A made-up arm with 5 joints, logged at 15 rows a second.
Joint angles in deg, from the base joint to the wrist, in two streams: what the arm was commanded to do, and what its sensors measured. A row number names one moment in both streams.
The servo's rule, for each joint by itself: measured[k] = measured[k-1] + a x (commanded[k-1-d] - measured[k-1]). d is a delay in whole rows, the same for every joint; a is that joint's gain. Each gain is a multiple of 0.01, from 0.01 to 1. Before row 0 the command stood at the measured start. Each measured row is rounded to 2 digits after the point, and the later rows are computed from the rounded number. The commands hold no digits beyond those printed.
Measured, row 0: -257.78 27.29 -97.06 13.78 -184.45
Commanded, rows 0 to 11: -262.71 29.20 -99.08 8.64 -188.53; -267.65 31.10 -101.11 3.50 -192.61; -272.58 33.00 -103.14 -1.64 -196.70; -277.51 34.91 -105.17 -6.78 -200.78; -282.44 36.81 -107.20 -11.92 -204.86; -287.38 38.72 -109.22 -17.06 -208.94; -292.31 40.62 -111.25 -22.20 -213.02; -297.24 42.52 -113.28 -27.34 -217.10; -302.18 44.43 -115.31 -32.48 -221.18; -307.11 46.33 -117.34 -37.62 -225.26; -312.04 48.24 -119.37 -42.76 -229.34; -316.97 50.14 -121.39 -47.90 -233.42
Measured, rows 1 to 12: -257.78 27.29 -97.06 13.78 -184.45; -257.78 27.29 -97.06 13.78 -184.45; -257.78 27.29 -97.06 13.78 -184.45; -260.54 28.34 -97.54 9.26 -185.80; -264.52 29.86 -98.40 4.19 -188.05; -269.03 31.59 -99.54 -0.94 -190.90; -273.78 33.42 -100.89 -6.08 -194.16; -278.63 35.28 -102.40 -11.22 -197.69; -283.53 37.17 -104.04 -16.36 -201.40; -288.45 39.07 -105.77 -21.50 -205.23; -293.37 40.97 -107.57 -26.64 -209.15; -298.30 42.87 -109.43 -31.78 -213.12
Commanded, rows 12 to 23: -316.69 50.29 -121.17 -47.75 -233.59; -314.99 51.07 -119.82 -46.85 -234.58; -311.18 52.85 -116.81 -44.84 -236.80; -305.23 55.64 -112.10 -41.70 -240.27; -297.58 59.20 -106.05 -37.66 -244.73; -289.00 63.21 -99.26 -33.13 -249.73; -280.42 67.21 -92.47 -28.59 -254.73; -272.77 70.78 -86.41 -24.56 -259.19; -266.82 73.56 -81.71 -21.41 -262.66; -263.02 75.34 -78.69 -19.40 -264.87; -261.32 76.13 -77.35 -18.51 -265.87; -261.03 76.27 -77.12 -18.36 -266.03
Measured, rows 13 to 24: -303.23 44.77 -111.33 -36.92 -217.13; -308.16 46.68 -113.26 -42.06 -221.16; -313.09 48.58 -115.21 -47.20 -225.21; -315.11 49.52 -116.64 -47.68 -227.98; -315.04 50.37 -117.40 -46.95 -230.16; -312.88 51.73 -117.26 -45.09 -232.35; -308.60 53.88 -116.02 -42.11 -234.96; -302.43 56.81 -113.63 -38.19 -238.18; -294.91 60.33 -110.18 -33.74 -241.99; -286.80 64.11 -105.93 -29.21 -246.19; -278.94 67.78 -101.25 -25.12 -250.48; -272.15 70.96 -96.56 -21.86 -254.50
